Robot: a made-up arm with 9 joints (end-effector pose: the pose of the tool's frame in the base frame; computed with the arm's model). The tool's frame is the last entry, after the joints. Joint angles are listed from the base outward.
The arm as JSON. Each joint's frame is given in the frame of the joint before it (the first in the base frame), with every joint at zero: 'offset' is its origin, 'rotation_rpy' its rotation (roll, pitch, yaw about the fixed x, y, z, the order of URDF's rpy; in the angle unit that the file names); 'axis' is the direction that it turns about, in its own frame. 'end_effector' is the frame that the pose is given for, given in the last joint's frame.
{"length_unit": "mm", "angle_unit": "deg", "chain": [
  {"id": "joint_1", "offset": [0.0, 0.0, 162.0], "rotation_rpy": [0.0, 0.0, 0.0], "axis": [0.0, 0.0, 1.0]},
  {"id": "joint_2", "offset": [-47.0, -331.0, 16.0], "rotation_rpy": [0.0, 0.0, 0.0], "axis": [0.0, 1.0, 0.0]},
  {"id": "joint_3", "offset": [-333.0, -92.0, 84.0], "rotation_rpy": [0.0, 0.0, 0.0], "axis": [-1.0, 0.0, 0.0]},
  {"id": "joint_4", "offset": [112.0, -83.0, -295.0], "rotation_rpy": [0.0, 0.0, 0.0], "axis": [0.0, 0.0, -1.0]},
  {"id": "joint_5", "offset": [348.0, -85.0, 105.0], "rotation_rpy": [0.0, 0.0, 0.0], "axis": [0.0, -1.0, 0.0]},
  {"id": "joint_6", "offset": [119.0, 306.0, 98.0], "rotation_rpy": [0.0, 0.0, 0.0], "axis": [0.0, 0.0, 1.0]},
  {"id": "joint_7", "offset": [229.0, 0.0, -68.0], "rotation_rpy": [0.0, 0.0, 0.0], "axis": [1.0, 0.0, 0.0]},
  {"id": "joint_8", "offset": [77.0, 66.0, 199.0], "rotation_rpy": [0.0, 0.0, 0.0], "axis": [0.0, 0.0, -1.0]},
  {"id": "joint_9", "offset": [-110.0, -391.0, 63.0], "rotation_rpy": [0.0, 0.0, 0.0], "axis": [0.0, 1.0, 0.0]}
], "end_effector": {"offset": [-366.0, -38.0, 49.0], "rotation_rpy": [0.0, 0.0, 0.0]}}
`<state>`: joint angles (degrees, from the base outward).
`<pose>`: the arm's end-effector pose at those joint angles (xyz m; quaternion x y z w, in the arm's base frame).
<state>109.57 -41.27 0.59 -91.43 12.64 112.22 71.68 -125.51 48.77</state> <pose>0.3901 -1.1984 -0.6062 0.1865 -0.2343 0.4377 0.8478</pose>
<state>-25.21 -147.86 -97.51 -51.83 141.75 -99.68 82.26 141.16 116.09</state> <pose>-0.0115 0.3283 -0.4744 0.7112 -0.4977 0.2265 0.4418</pose>
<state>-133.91 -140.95 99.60 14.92 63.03 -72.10 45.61 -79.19 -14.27</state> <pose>-0.0739 0.9334 -0.4539 0.7134 -0.5427 -0.3207 0.3061</pose>
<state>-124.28 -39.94 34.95 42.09 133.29 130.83 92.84 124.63 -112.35</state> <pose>-0.5350 0.3449 -0.0600 0.8478 -0.3702 -0.2549 0.2814</pose>
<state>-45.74 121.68 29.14 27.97 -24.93 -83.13 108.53 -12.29 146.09</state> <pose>-0.7596 -0.7967 0.5346 -0.6028 -0.6974 0.3874 0.0135</pose>
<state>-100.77 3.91 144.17 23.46 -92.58 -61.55 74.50 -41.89 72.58</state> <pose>0.1986 0.2299 0.5772 0.2978 -0.2332 0.9167 0.1293</pose>
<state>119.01 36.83 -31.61 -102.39 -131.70 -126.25 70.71 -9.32 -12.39</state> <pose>0.6852 -0.2577 0.7710 0.0583 -0.2302 0.9232 0.3022</pose>
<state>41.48 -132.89 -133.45 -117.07 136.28 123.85 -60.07 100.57 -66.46</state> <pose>0.5865 -0.5192 -0.4564 0.0158 0.9082 -0.4167 0.0355</pose>
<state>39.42 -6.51 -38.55 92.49 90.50 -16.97 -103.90 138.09 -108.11</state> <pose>0.4488 -0.9041 -0.3060 0.6898 -0.0776 0.0449 0.7184</pose>
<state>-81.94 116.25 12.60 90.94 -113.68 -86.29 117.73 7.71 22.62</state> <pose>-0.4660 -0.1509 -0.0647 0.6066 -0.3546 0.5994 0.3835</pose>
